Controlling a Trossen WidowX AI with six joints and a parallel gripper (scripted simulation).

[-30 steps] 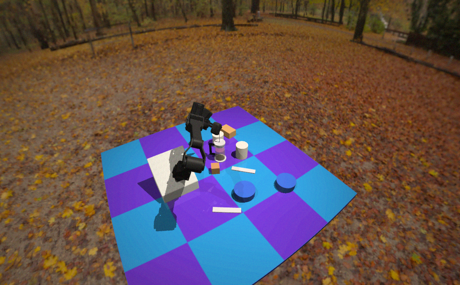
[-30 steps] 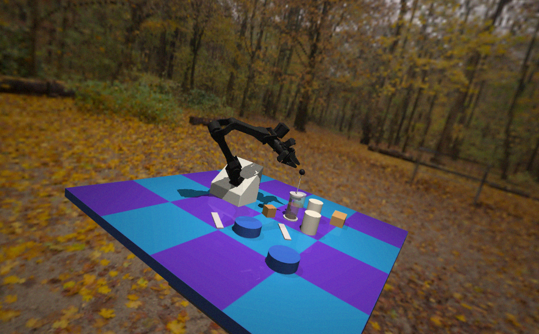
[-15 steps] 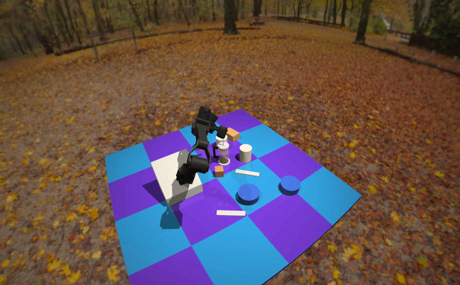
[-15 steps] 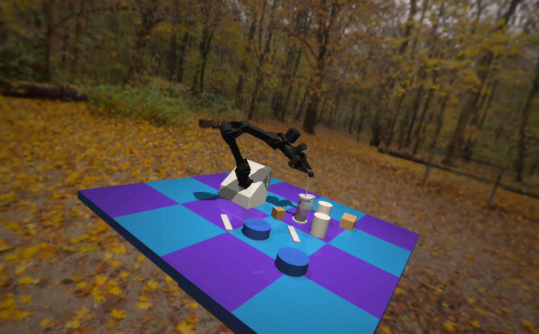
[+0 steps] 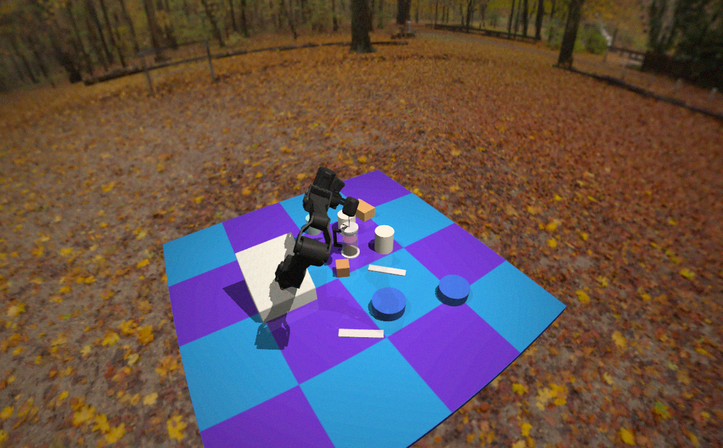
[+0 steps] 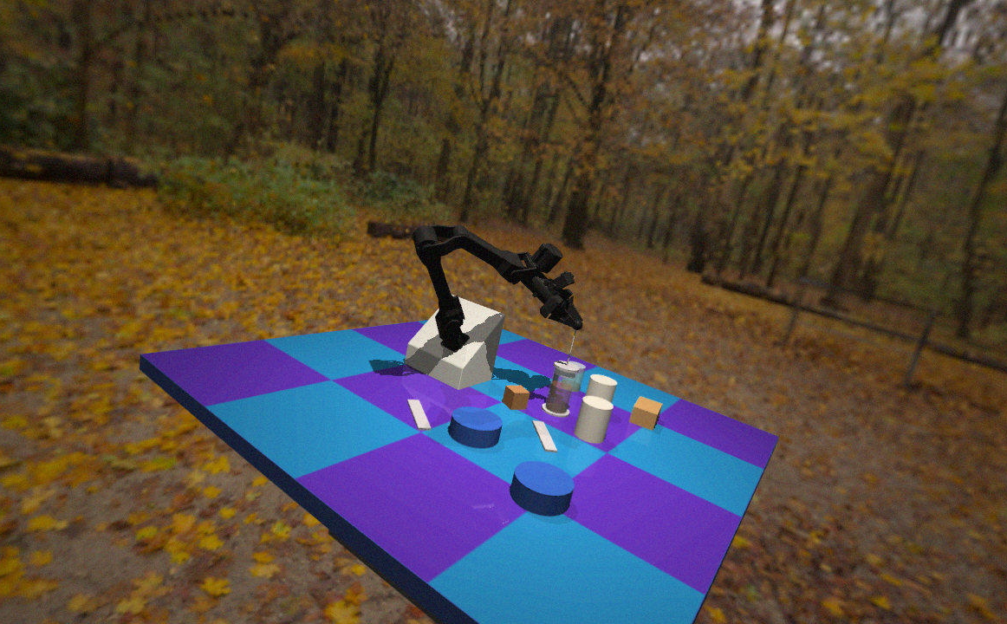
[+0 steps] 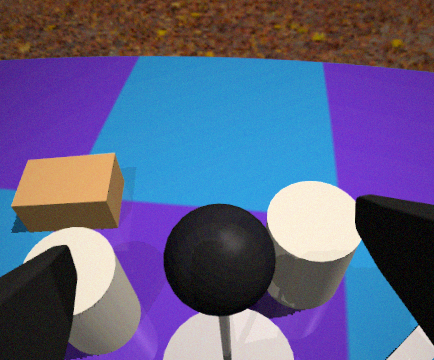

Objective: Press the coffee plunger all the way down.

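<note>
My gripper tip is 2 cm past the coffee press, 1 cm to the right of it and 13 cm above it. The rest, counted from my gripper tip: orange block (18 cm ahead, 22 cm to the left, 23 cm below); orange cube (9 cm behind, 9 cm to the right, 23 cm below).
</note>
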